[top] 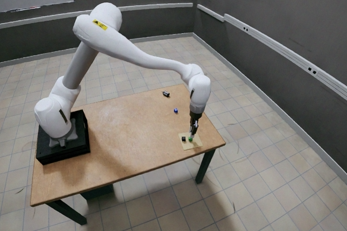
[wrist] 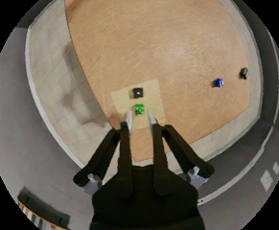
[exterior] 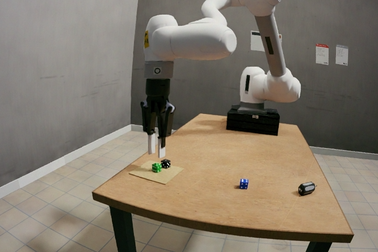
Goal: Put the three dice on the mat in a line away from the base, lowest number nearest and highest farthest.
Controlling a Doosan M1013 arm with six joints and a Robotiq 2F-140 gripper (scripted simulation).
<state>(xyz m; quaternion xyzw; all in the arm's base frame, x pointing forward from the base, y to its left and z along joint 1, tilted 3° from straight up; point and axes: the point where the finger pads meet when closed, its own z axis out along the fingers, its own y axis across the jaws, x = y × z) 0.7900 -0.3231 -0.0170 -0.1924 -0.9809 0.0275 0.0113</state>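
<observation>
My hand is 29 cm to the right of the blue die, 8 cm above it and 3 cm short of it. Also, from my hand: tan mat 9 cm below; green die 8 cm below; black die 8 cm below, 4 cm behind, 2 cm to the left.
</observation>
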